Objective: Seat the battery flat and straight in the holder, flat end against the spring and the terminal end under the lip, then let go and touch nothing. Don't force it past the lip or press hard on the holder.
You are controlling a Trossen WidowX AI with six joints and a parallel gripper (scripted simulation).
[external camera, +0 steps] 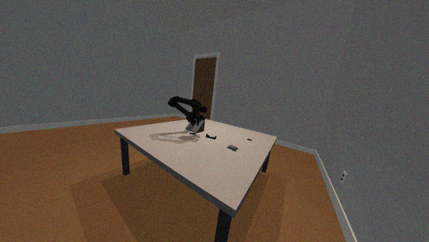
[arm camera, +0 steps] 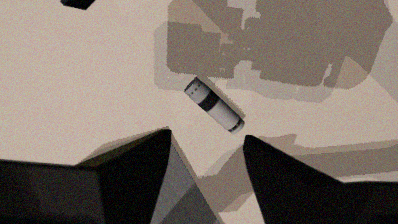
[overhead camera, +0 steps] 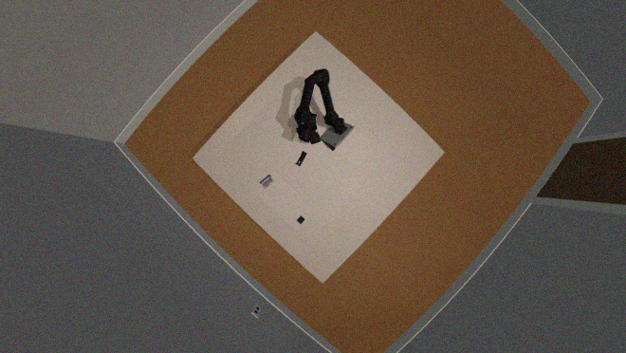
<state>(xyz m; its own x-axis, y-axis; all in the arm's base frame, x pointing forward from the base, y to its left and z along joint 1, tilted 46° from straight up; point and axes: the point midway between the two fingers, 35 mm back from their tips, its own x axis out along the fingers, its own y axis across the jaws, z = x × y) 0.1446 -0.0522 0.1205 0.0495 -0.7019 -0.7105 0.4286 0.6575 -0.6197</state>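
My gripper tip is 8 cm above the battery, 1 cm to the left of it and 1 cm past it.
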